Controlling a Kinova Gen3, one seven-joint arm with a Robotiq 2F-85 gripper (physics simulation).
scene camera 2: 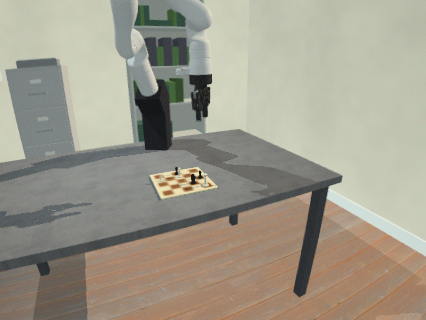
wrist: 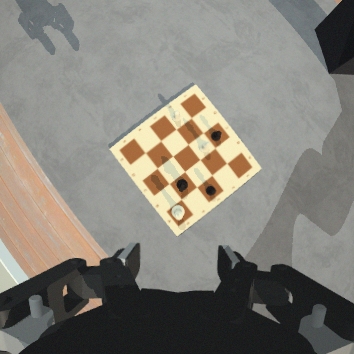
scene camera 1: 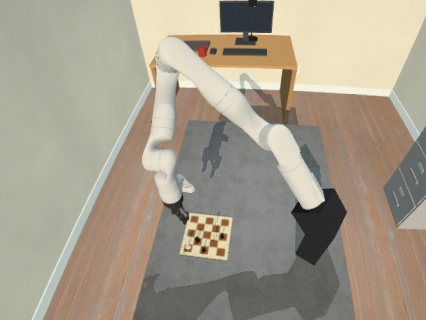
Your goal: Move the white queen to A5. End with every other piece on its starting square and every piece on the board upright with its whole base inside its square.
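Places are measured from the arm's base along level axes (x right, y ahead, z up), in centimetres.
Pixels of known places: gripper, fingertip midpoint: (scene camera 2: 202, 119) (wrist: 178, 256) (scene camera 1: 179, 218); arm's base at its link origin: (scene camera 2: 149, 89) (scene camera 1: 312, 200).
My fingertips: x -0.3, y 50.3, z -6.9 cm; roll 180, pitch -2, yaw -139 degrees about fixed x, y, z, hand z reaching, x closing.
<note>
Ahead of a thing's pixels: the offset from my fingertips to its top centre. Level surfaces: height alone.
The white queen @(dx -0.8, dy +0.0, dz -20.6 cm) (scene camera 1: 188, 245) (scene camera 2: 205, 181) (wrist: 178, 212) stands upright on dark corner square A5 of the chessboard (scene camera 1: 224, 255) (scene camera 2: 164, 196) (wrist: 116, 148); its base looks inside the square. Black pieces stand on B4 @(dx +2.1, dy -4.4, dz -21.9 cm) (wrist: 182, 185), A3 @(dx -2.8, dy -7.3, dz -22.7 cm) (wrist: 210, 190) and C1 @(dx +3.6, dy -16.0, dz -22.7 cm) (wrist: 216, 135). White pieces stand on C2 @(dx +3.8, dy -12.8, dz -21.5 cm) (wrist: 203, 146) and E2 @(dx +11.9, dy -13.6, dz -22.7 cm) (wrist: 176, 115). They look upright, but are small in these views. My gripper (scene camera 1: 184, 220) (scene camera 2: 201, 117) (wrist: 178, 256) is open and empty, high above the table and apart from the pieces.
The board lies on a grey table @(dz -26.5 cm) (scene camera 1: 265, 200) (scene camera 2: 100, 210). The arm's black base (scene camera 1: 320, 227) (scene camera 2: 156, 117) stands at the table's far side in scene camera 2. A wooden desk (scene camera 1: 280, 50), grey drawers (scene camera 1: 412, 175) (scene camera 2: 37, 100) and a bookshelf stand away from the board.
</note>
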